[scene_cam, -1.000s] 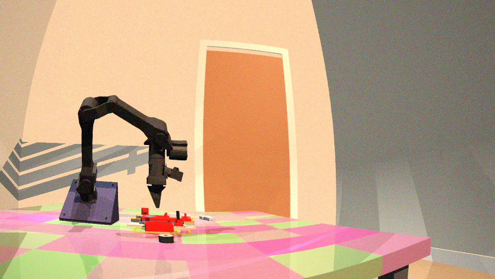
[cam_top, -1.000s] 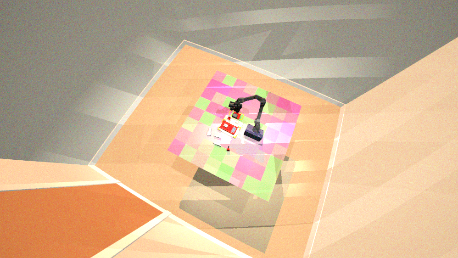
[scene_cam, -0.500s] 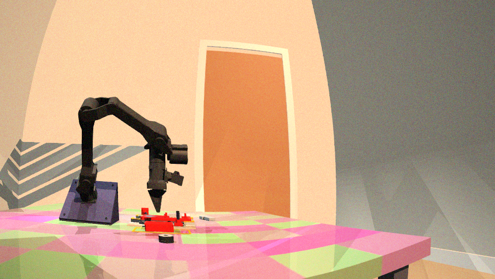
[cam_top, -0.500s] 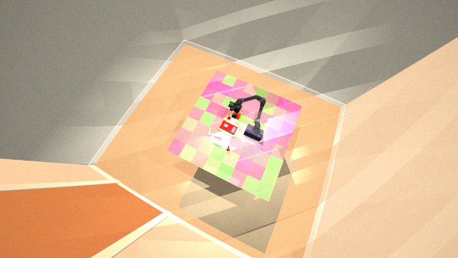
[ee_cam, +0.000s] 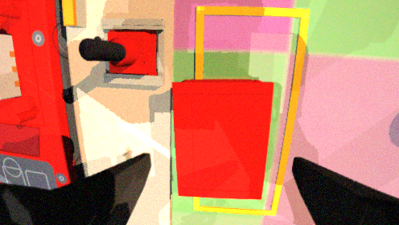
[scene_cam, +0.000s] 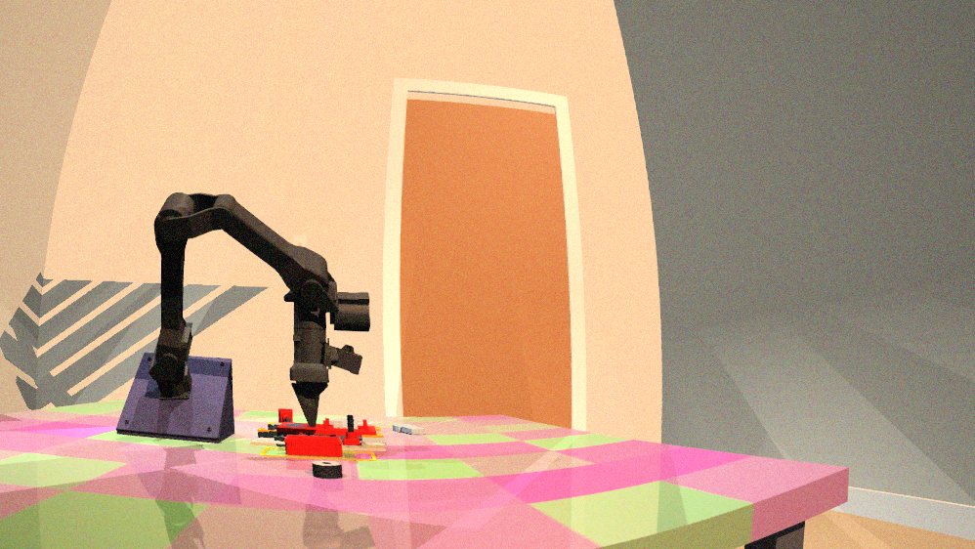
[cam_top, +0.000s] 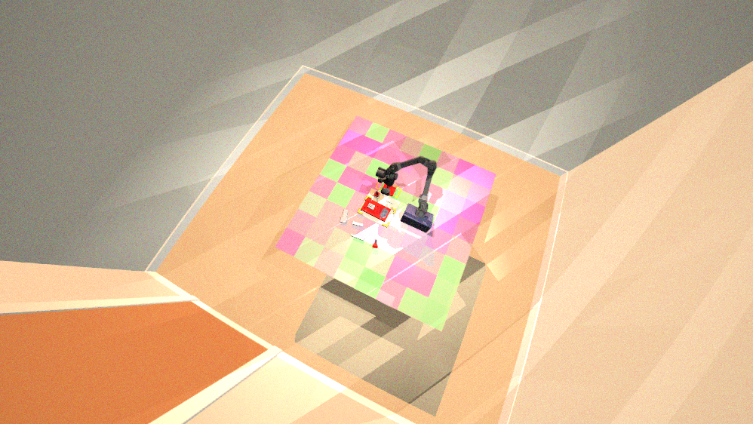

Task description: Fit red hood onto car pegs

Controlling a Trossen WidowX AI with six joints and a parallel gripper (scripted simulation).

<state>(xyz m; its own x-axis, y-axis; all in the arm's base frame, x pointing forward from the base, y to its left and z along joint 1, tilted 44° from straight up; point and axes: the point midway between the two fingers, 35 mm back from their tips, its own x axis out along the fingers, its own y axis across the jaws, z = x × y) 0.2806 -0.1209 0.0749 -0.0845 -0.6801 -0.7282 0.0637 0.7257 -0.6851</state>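
Right now my gripper tip is 30 mm above the red hood. The rest, counted from my gripper tip: black wheel 10 mm ahead, 200 mm to the right, 40 mm below; grey holder 70 mm ahead, 60 mm to the left, 20 mm below.
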